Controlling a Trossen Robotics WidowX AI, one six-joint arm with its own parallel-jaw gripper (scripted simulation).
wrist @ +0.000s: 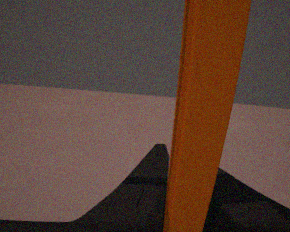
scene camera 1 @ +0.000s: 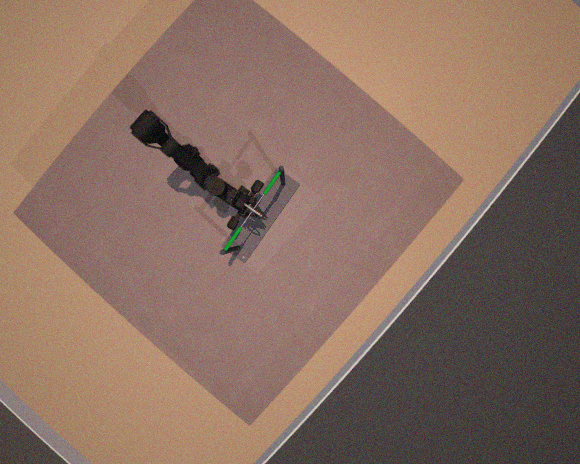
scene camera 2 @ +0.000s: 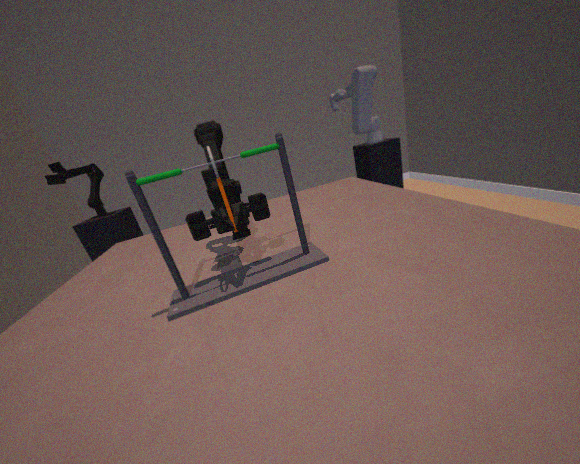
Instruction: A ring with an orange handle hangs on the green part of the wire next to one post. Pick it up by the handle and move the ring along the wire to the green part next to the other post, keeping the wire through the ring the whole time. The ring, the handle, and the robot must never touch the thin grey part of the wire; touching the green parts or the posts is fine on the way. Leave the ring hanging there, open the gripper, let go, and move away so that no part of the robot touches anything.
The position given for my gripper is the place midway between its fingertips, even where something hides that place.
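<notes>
You'd see my gripper in scene camera 2 (scene camera 2: pixel 235 227), in scene camera 1 (scene camera 1: pixel 266 219) and in the wrist view (wrist: pixel 168 154) too. It's carrying a ring (wrist: pixel 211 47).
</notes>
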